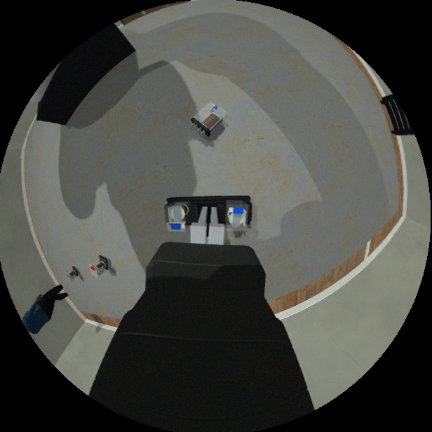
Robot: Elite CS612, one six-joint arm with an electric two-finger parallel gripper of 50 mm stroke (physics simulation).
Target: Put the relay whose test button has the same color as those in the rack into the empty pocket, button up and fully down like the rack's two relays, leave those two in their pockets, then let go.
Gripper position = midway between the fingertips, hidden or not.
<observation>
I see my gripper (208, 215) and a black rack (197, 202).
</observation>
